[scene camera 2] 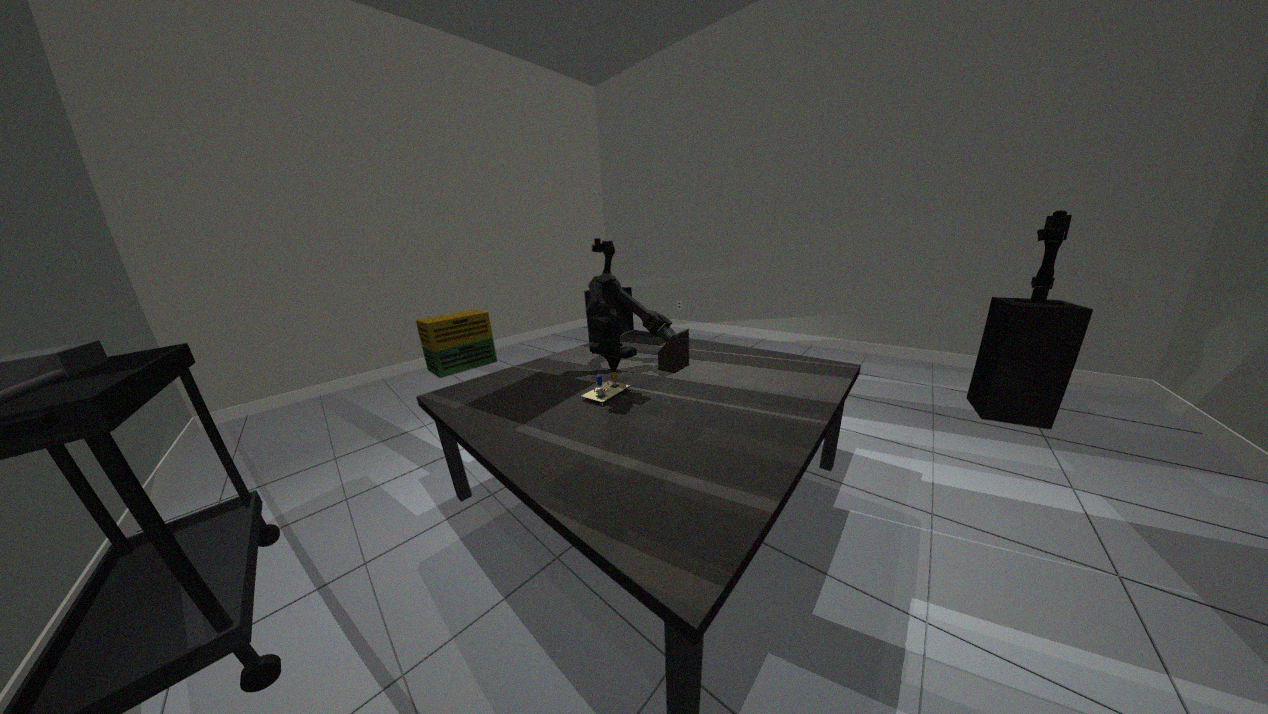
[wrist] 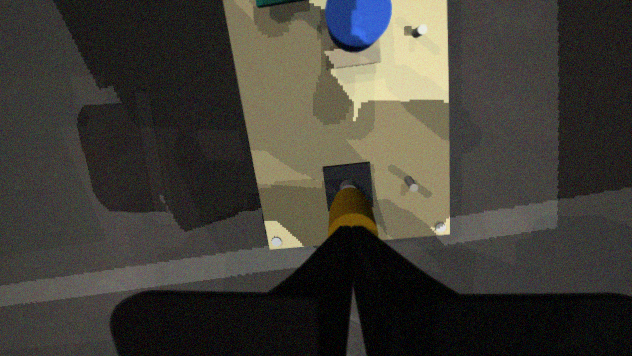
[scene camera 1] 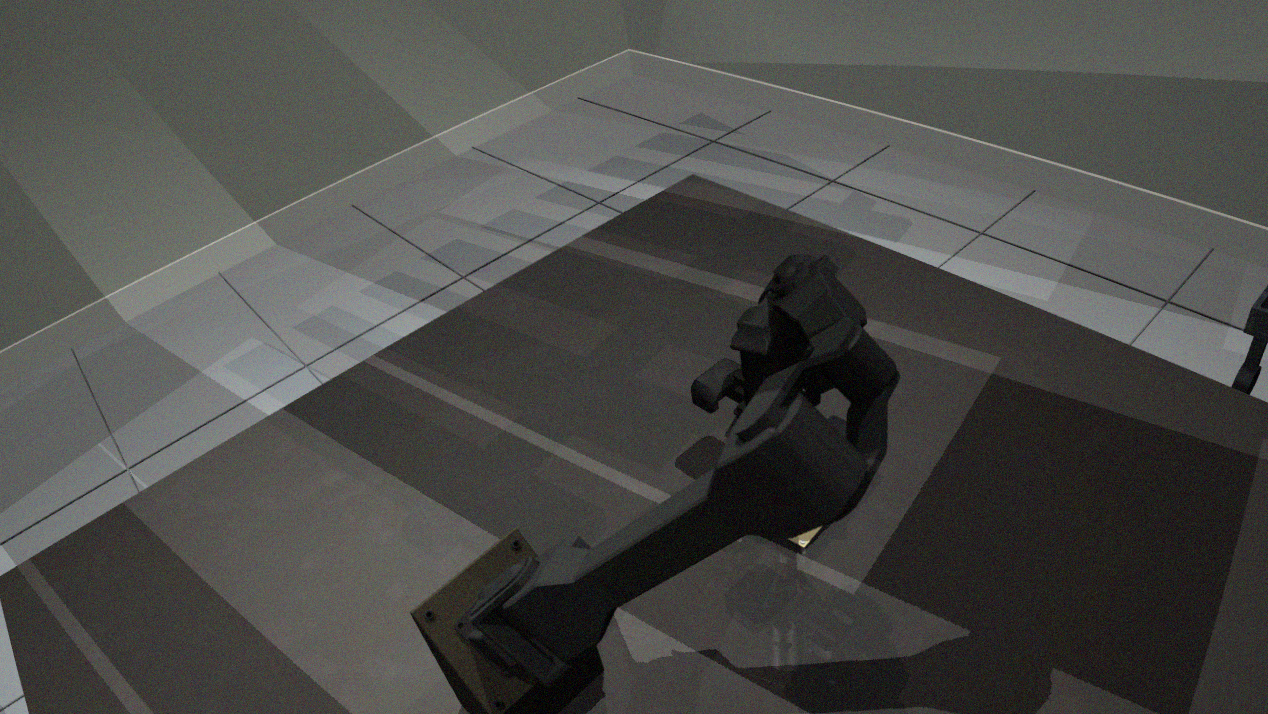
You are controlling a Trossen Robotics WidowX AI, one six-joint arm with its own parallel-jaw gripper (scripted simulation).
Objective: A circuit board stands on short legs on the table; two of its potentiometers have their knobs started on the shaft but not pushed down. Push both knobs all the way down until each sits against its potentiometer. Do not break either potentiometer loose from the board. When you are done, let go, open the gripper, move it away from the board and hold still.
Labels:
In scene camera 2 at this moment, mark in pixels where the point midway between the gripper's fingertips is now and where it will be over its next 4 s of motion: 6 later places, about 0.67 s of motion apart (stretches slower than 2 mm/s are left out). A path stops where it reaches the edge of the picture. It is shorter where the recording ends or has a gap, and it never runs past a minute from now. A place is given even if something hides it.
My gripper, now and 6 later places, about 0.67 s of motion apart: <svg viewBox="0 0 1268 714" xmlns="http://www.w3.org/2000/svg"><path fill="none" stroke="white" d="M613 372L613 373L614 374L614 374L613 371L608 370L598 365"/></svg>

